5 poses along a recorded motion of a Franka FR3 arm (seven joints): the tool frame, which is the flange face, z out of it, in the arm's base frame.
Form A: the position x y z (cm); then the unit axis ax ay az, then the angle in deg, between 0 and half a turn.
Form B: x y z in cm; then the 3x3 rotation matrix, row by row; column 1 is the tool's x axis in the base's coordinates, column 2 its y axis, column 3 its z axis. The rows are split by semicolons. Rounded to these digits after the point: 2 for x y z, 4 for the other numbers.
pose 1, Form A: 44.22, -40.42, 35.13, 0.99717, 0.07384, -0.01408, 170.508
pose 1, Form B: 44.22, -40.42, 35.13; 0.9888, 0.1486, -0.0157; 0.1439, -0.9755, -0.1665; -0.0401, 0.1624, -0.9859
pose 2, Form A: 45.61, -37.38, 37.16, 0.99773, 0.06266, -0.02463, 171.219
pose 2, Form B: 45.61, -37.38, 37.16; 0.9910, 0.1281, -0.0393; 0.1205, -0.9805, -0.1554; -0.0584, 0.1492, -0.9871
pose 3, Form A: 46.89, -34.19, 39.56, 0.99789, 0.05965, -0.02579, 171.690
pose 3, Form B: 46.89, -34.19, 39.56; 0.9916, 0.1221, -0.0426; 0.1147, -0.9824, -0.1473; -0.0598, 0.1412, -0.9882
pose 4, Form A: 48.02, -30.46, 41.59, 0.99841, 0.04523, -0.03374, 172.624
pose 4, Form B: 48.02, -30.46, 41.59; 0.9937, 0.0943, -0.0613; 0.0856, -0.9877, -0.1312; -0.0729, 0.1251, -0.9895
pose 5, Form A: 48.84, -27.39, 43.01, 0.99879, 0.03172, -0.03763, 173.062
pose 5, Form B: 48.84, -27.39, 43.01; 0.9952, 0.0677, -0.0711; 0.0586, -0.9907, -0.1230; -0.0787, 0.1183, -0.9899
